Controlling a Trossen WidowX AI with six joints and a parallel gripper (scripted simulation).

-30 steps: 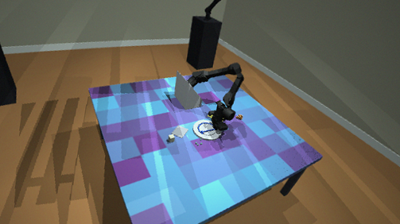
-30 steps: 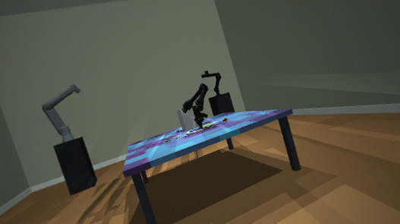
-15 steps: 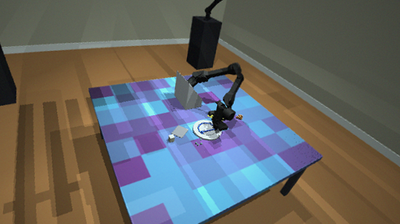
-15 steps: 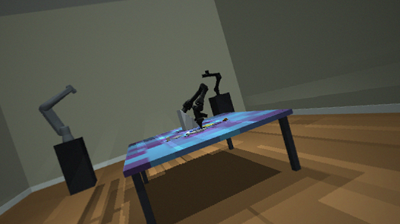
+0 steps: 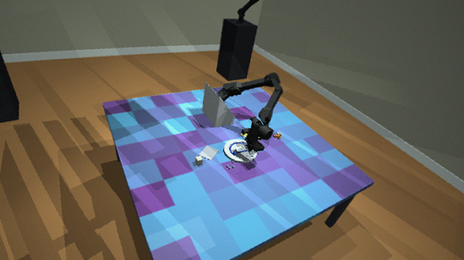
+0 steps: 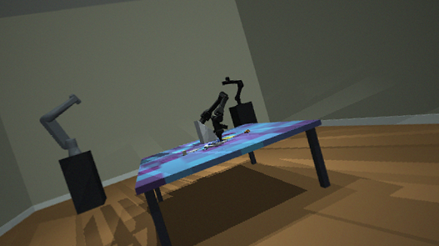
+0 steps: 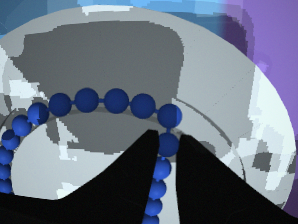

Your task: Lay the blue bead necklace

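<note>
The round white bead board lies 3 cm behind my gripper tip, 5 cm to the right of it and 1 cm below it. The rest, counted from my gripper tip: cream cube: 4 cm behind, 32 cm to the right; then yellow patch: 13 cm behind, 12 cm to the left, 1 cm below; then flat grey square: 9 cm behind, 23 cm to the right, 1 cm below.
</note>
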